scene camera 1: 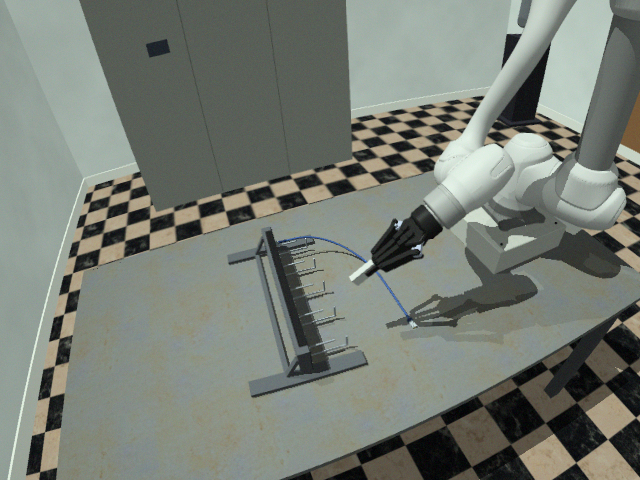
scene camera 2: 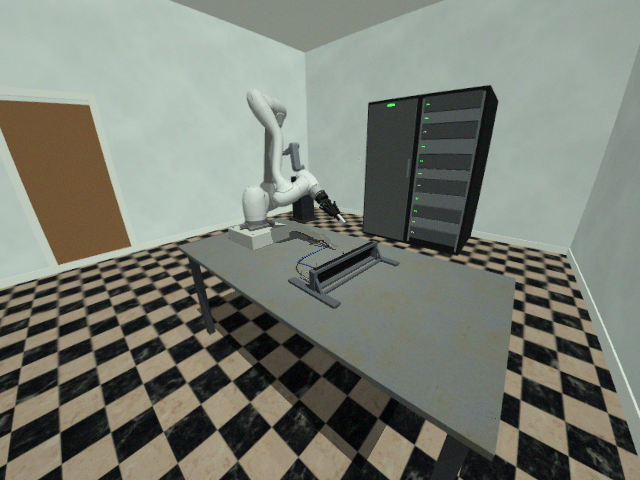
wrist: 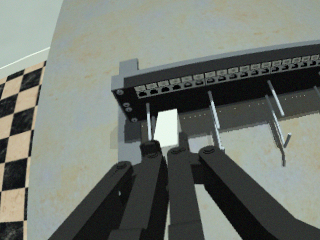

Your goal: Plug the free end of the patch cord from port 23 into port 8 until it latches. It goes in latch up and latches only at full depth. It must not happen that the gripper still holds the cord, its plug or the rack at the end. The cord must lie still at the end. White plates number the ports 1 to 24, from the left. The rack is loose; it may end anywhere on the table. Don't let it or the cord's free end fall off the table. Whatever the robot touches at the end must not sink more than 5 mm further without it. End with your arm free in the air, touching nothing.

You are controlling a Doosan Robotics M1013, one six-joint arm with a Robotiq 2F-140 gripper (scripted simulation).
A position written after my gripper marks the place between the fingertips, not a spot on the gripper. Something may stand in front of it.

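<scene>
I can see my gripper (scene camera 1: pixel 353 281). The wrist view shows my gripper (wrist: pixel 170 125) as well.
</scene>
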